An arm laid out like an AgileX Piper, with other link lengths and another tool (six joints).
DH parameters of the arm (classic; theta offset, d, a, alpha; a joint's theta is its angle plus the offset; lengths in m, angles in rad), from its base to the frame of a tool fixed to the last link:
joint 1: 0 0.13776 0 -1.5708
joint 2: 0.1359 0 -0.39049 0
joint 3: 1.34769 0 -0.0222 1.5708
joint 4: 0 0.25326 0 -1.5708
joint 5: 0 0 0 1.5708
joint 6: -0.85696 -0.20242 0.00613 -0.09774
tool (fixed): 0 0.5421 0 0
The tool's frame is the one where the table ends.
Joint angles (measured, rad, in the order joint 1, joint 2, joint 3, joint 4, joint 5, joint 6), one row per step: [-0.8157 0.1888 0.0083 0.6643 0.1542 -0.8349]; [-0.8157 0.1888 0.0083 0.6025 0.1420 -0.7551]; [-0.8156 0.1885 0.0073 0.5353 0.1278 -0.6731]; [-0.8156 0.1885 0.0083 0.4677 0.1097 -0.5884]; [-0.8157 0.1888 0.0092 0.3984 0.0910 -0.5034]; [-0.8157 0.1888 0.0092 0.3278 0.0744 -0.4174]
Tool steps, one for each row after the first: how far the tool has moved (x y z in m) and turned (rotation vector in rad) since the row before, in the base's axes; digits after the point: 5 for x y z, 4 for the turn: [-0.00197 -0.00365 0.00168 0.0083 -0.0130 -0.0185]; [-0.00196 -0.00421 0.00310 0.0030 -0.0138 -0.0183]; [-0.00182 -0.00446 0.00356 0.0026 -0.0174 -0.0192]; [-0.00147 -0.00424 0.00423 0.0004 -0.0182 -0.0173]; [-0.00092 -0.00349 0.00466 -0.0001 -0.0188 -0.0141]
